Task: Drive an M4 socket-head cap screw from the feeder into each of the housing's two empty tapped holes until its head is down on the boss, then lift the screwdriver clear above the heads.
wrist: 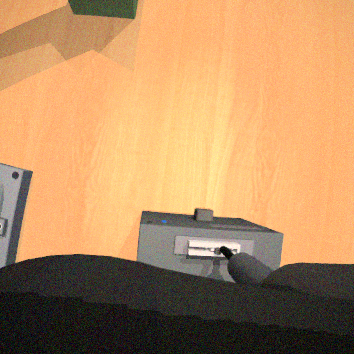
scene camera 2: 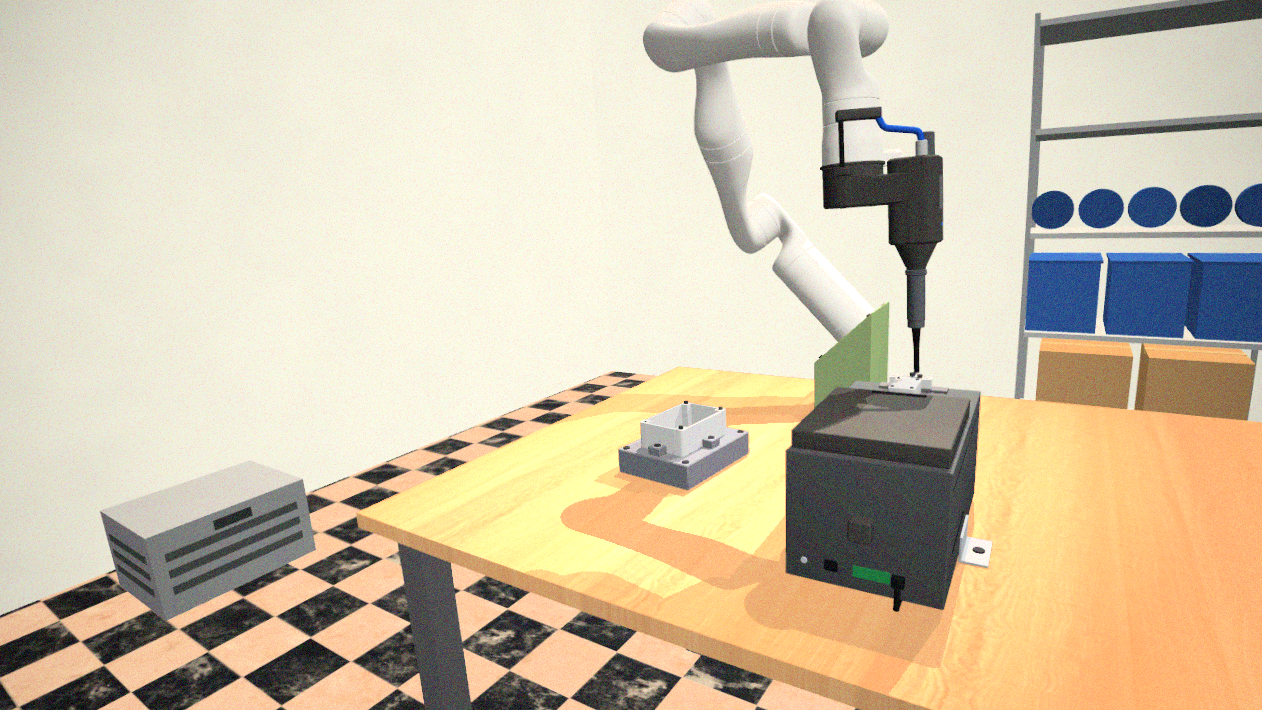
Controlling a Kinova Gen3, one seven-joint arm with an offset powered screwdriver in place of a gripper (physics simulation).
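My gripper, the screwdriver (scene camera 2: 916, 372) (wrist: 223, 249), points straight down with its thin black bit at the white pickup block (scene camera 2: 898, 384) (wrist: 196, 244) on top of the dark feeder (scene camera 2: 873, 494) (wrist: 156, 240). The bit tip is at or just above a screw position there. Whether a screw is on the bit is too small to tell. The light grey open-topped housing (scene camera 2: 663, 437) sits upright on the grey fixture block (scene camera 2: 651, 468) (wrist: 14, 194), left of the feeder in the scene view. Small dark spots show at the housing's rim corners; screws and empty holes cannot be told apart.
A green panel (scene camera 2: 848, 362) stands on the wooden table (scene camera 2: 1085, 529) (wrist: 185, 115) behind the feeder, near the arm's base. A white bracket (scene camera 2: 975, 553) is beside the feeder. A shelf rack (scene camera 2: 1030, 203) stands behind the table. A grey vented box (scene camera 2: 202, 498) is off to the left.
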